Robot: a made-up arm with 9 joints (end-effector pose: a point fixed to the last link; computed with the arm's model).
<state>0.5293 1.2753 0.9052 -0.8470 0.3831 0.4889 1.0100 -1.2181 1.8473</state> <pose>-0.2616 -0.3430 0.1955 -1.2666 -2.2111 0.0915</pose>
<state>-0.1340 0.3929 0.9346 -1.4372 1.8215 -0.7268 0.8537 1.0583 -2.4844</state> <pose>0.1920 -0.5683 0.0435 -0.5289 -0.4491 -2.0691</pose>
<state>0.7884 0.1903 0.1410 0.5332 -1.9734 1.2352 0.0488 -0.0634 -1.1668</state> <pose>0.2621 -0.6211 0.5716 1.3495 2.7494 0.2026</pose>
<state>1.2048 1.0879 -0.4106 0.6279 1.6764 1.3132 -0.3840 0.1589 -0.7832</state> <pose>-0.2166 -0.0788 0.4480 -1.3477 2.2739 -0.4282</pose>
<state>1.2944 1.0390 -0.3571 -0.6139 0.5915 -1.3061 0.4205 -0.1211 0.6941</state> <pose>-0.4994 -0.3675 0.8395 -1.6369 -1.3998 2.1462</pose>
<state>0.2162 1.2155 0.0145 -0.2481 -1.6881 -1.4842 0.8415 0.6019 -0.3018</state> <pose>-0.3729 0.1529 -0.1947 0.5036 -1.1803 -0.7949</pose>
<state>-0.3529 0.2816 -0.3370 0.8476 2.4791 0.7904 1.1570 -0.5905 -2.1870</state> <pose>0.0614 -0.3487 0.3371 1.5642 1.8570 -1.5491</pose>
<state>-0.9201 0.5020 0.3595 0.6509 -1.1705 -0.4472 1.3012 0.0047 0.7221</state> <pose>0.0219 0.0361 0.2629 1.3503 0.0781 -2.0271</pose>
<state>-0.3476 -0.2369 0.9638 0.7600 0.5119 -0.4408 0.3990 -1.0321 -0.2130</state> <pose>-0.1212 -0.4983 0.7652 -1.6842 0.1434 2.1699</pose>
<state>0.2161 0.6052 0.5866 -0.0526 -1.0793 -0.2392 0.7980 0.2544 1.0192</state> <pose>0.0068 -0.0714 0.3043 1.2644 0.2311 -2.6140</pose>
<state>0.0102 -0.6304 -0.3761 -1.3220 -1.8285 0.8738 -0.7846 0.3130 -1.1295</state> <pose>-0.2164 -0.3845 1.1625 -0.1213 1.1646 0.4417</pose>
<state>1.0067 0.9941 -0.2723 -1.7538 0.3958 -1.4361 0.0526 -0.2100 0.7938</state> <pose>-0.6206 -0.2094 0.2678 2.7222 0.7418 -0.6247</pose>
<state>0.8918 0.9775 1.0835 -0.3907 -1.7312 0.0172 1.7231 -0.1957 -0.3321</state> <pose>0.0476 -0.2268 0.1550 0.2726 -1.9625 -2.1451</pose>
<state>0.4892 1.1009 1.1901 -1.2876 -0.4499 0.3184 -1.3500 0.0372 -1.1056</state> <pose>-0.2754 -0.3260 0.1257 0.0646 -0.2041 0.7541</pose>
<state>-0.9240 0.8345 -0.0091 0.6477 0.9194 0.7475 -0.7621 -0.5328 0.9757</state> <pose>0.4235 0.0130 0.2977 0.7862 -1.3980 2.2459</pose>
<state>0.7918 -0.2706 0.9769 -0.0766 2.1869 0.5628 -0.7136 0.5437 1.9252</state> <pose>0.3157 -0.1071 0.7546 2.0692 -1.1849 1.3092</pose>
